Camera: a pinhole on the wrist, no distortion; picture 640 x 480 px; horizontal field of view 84.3 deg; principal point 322.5 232.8 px. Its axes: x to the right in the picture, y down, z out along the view. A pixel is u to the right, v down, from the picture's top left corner.
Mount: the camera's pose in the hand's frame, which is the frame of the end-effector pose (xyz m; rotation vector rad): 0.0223 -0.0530 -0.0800 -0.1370 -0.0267 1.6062
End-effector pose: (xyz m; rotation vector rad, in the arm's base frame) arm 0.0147 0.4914 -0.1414 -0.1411 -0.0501 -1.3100
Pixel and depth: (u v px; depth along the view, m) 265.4 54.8 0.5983
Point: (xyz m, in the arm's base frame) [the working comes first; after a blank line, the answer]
In the camera's frame: -0.0966 -0.3012 0.5983

0.0131 0.2884 0.4424
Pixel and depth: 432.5 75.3 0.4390
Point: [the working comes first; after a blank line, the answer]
In the camera's frame: 0.1366 -0.1956 0.4390

0.1900 0.4107 0.2311
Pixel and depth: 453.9 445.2 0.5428
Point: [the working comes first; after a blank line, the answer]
In the camera's frame: 0.2017 0.3261 0.5428

0.1035 0.9391 0.2099
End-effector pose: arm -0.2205 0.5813 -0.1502 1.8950 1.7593 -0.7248
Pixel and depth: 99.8 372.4 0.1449
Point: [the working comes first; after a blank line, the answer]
In the camera's frame: -0.0913 0.0572 0.1449

-0.3634 0.5156 -0.1655
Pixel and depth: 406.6 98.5 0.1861
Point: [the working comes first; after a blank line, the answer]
In the camera's frame: 0.0443 -0.0707 0.1861

-0.2184 0.5648 -0.2794
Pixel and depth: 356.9 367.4 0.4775
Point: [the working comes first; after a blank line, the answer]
In the camera's frame: 0.0465 0.1818 0.4775

-0.2394 0.1801 -0.2966
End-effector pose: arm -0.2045 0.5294 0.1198 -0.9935 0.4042 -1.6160
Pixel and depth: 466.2 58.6 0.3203
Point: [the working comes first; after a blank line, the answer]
In the camera's frame: 0.1302 -0.1578 0.3203

0.0509 0.4266 0.2422
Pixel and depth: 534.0 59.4 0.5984
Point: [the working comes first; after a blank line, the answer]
In the camera's frame: 0.3580 -0.2935 0.5984

0.4214 0.3265 0.2602
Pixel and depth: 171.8 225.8 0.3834
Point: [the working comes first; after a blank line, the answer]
In the camera's frame: -0.1634 -0.0076 0.3834

-0.0818 0.6665 0.4361
